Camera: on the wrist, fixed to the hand. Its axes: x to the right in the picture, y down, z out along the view.
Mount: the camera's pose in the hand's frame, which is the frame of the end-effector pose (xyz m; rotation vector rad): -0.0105 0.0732 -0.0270 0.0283 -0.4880 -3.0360
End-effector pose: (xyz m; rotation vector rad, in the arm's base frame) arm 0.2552 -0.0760 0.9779 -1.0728 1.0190 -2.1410
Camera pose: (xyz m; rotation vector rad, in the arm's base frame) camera 0.2474 -0.0999 0.9033 1.1293 0.9520 0.5094
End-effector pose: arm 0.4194 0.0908 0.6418 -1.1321 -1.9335 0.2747
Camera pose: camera 0.4868 0.1179 0.6115 2.4134 -1.6916 -1.0638
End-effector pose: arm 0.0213 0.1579 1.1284 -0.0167 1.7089 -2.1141
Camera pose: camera 0.0465 0.1751 1.0558 1.6506 0.0587 0.5397
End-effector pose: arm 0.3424 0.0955 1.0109 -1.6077 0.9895 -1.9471
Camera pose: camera 0.3105 0.0619 0.9473 1.1030 1.3776 0.3331
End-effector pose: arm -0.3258 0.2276 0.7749 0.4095 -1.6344 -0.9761
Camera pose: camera -0.2812 0.2684 0.8253 -1.5224 -0.1342 1.4252
